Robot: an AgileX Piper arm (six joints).
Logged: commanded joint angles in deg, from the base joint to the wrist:
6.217 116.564 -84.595 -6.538 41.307 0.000
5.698 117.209 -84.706 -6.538 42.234 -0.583
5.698 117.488 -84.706 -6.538 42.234 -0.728
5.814 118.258 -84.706 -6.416 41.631 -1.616
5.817 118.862 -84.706 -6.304 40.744 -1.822
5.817 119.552 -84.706 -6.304 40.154 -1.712
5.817 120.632 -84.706 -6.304 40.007 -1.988
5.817 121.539 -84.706 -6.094 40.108 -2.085
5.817 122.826 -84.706 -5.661 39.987 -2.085
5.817 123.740 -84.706 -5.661 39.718 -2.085
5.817 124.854 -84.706 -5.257 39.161 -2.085
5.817 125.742 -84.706 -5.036 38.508 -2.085
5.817 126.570 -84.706 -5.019 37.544 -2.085
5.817 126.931 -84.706 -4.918 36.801 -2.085
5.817 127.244 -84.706 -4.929 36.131 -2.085
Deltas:
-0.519 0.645 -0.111 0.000 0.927 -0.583
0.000 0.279 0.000 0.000 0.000 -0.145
0.116 0.770 0.000 0.122 -0.603 -0.888
0.003 0.604 0.000 0.112 -0.887 -0.206
0.000 0.690 0.000 0.000 -0.590 0.110
0.000 1.080 0.000 0.000 -0.147 -0.276
0.000 0.907 0.000 0.210 0.101 -0.097
0.000 1.287 0.000 0.433 -0.121 0.000
0.000 0.914 0.000 0.000 -0.269 0.000
0.000 1.114 0.000 0.404 -0.557 0.000
0.000 0.888 0.000 0.221 -0.653 0.000
0.000 0.828 0.000 0.017 -0.964 0.000
0.000 0.361 0.000 0.101 -0.743 0.000
0.000 0.313 0.000 -0.011 -0.670 0.000

